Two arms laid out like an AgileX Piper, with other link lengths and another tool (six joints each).
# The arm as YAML. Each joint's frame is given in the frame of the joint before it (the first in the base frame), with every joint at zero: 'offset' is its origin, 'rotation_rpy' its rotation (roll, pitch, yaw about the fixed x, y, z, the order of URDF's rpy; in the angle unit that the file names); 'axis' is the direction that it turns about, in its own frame. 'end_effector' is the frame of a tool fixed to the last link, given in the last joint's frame.
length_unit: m
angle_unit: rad
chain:
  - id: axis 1
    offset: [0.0, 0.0, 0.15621]
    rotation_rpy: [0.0, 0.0, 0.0]
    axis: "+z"
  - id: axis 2
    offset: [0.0, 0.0, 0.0]
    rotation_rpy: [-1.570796, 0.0, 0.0]
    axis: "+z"
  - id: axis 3
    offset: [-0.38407, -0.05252, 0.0]
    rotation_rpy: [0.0, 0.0, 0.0]
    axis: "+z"
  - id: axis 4
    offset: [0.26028, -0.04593, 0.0]
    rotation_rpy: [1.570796, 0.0, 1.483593]
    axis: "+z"
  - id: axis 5
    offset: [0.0, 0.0, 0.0]
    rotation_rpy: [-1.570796, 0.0, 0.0]
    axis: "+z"
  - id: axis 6
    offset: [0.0, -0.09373, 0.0]
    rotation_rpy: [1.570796, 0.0, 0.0]
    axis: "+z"
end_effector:
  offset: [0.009, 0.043, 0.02]
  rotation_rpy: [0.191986, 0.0, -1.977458]
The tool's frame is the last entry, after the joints.
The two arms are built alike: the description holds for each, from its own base.
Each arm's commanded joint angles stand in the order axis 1, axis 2, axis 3, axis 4, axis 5, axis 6.
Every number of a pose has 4 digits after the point.
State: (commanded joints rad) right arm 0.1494 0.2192 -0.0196 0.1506 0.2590 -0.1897; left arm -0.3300 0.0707 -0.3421 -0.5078 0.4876 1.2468
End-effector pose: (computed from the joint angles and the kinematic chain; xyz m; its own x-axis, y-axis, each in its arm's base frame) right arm -0.0057 0.0466 0.2339 0.3210 -0.8613 0.3939 -0.0613 -0.4339 -0.8989; left arm -0.0161 0.0159 0.3649 -0.5186 -0.7770 -0.3569 0.2910 0.2321 -0.9281
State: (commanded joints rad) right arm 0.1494 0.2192 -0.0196 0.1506 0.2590 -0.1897; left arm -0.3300 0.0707 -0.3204 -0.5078 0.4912 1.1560
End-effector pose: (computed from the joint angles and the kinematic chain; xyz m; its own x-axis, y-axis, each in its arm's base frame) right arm -0.0057 0.0466 0.2339 0.3210 -0.8613 0.3939 -0.0613 -0.4339 -0.8989; left arm -0.0128 0.0166 0.3533 -0.5360 -0.8014 -0.2655 0.2223 0.1695 -0.9601
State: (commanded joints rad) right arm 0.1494 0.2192 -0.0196 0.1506 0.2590 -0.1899; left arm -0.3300 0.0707 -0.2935 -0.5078 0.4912 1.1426
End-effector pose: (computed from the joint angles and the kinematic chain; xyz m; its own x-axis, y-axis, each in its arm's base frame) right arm -0.0057 0.0466 0.2339 0.3210 -0.8612 0.3941 -0.0612 -0.4341 -0.8988; left arm -0.0098 0.0159 0.3430 -0.5432 -0.8028 -0.2459 0.1907 0.1673 -0.9673
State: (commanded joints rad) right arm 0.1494 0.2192 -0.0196 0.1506 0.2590 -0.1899; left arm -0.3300 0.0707 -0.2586 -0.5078 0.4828 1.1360
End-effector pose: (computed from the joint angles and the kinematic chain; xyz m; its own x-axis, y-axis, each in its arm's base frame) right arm -0.0057 0.0466 0.2339 0.3210 -0.8612 0.3941 -0.0612 -0.4341 -0.8988; left arm -0.0064 0.0153 0.3308 -0.5464 -0.8049 -0.2315 0.1608 0.1704 -0.9722
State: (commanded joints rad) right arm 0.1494 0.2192 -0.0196 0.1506 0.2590 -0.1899; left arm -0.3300 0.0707 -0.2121 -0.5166 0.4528 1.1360
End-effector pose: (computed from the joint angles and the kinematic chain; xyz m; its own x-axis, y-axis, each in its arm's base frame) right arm -0.0057 0.0466 0.2339 0.3210 -0.8612 0.3941 -0.0612 -0.4341 -0.8988; left arm -0.0022 0.0155 0.3166 -0.5419 -0.8125 -0.2148 0.1362 0.1674 -0.9764
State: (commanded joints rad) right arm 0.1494 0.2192 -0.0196 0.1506 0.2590 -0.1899; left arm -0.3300 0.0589 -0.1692 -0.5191 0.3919 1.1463
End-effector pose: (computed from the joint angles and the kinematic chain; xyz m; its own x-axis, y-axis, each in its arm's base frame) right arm -0.0057 0.0466 0.2339 0.3210 -0.8612 0.3941 -0.0612 -0.4341 -0.8988; left arm -0.0001 0.0182 0.3072 -0.5144 -0.8284 -0.2215 0.1541 0.1648 -0.9742
